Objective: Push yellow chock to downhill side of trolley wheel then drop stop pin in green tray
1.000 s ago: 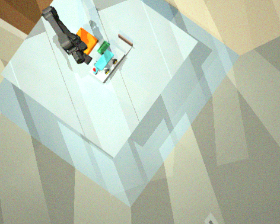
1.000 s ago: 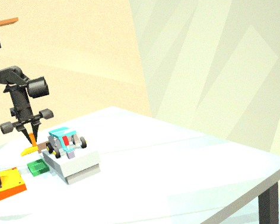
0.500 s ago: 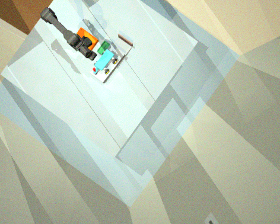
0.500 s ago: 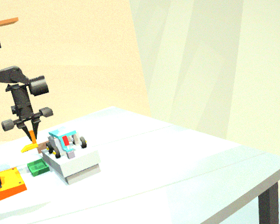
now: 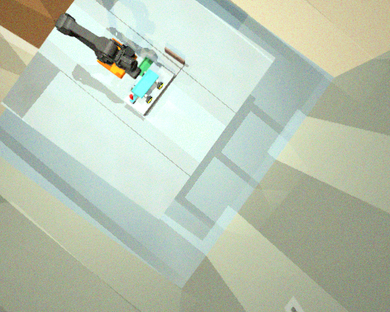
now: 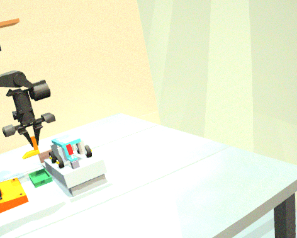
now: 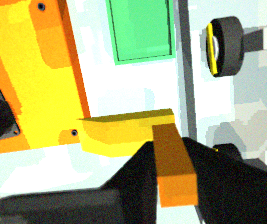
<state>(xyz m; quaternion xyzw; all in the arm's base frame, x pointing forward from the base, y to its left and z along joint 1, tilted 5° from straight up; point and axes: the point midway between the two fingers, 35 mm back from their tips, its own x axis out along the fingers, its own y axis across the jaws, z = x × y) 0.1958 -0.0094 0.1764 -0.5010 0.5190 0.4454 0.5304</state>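
Right now the red-headed stop pin is 13 cm to the right of my gripper tip, 8 cm ahead of it and 4 cm below it. From my gripper tip the other things lie so: grey ramp (12 cm below, 11 cm ahead, 2 cm to the right); yellow chock (2 cm behind, 1 cm below); cyan trolley (11 cm ahead, 6 cm below, 2 cm to the right).
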